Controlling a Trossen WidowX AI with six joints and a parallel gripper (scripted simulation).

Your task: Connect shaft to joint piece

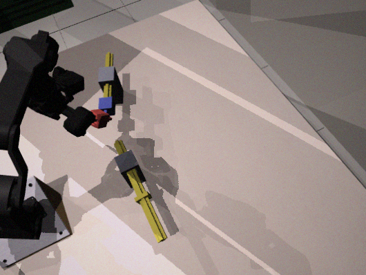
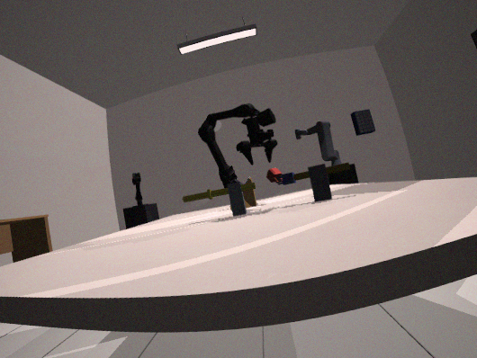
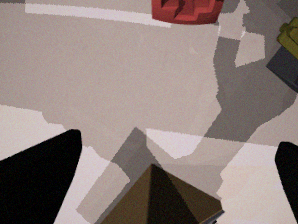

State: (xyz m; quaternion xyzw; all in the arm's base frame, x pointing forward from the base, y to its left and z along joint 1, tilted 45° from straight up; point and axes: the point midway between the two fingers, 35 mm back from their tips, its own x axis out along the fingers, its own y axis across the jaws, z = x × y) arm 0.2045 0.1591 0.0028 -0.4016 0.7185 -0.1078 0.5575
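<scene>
Now: the red joint piece 70 mm below my gripper tip, 70 mm ahead of it and 30 mm to the left of it.
</scene>
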